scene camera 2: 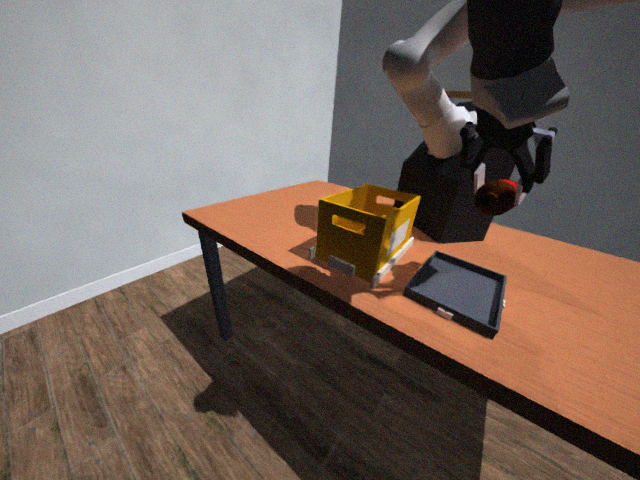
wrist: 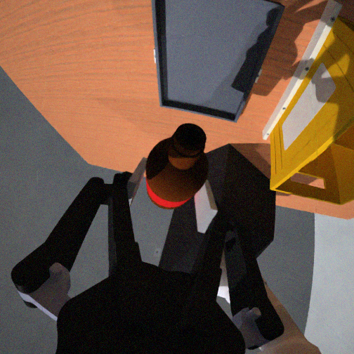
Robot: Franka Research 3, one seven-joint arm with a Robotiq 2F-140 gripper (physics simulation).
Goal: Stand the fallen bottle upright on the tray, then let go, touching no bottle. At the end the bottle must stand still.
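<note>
A brown bottle [scene camera 2: 495,197] [wrist: 177,172] with a red band is held in the air between the finger pads of my gripper [scene camera 2: 500,188] [wrist: 172,178], which is shut on it. The bottle is not upright: its neck end faces towards the scene camera and looks foreshortened. In the wrist view the dark neck tip points up the picture. The shallow dark grey tray [scene camera 2: 465,289] [wrist: 200,50] lies on the table, apart from the bottle, which is well above table height. No bottle shows on the tray's visible floor.
A yellow crate [scene camera 2: 346,245] [wrist: 290,165] stands beside the tray, with white strips [scene camera 2: 393,260] [wrist: 300,75] along its base. The black block [scene camera 2: 444,201] [wrist: 240,195] under the arm stands behind. The orange-brown table [scene camera 2: 568,310] [wrist: 100,75] carries the tray and crate.
</note>
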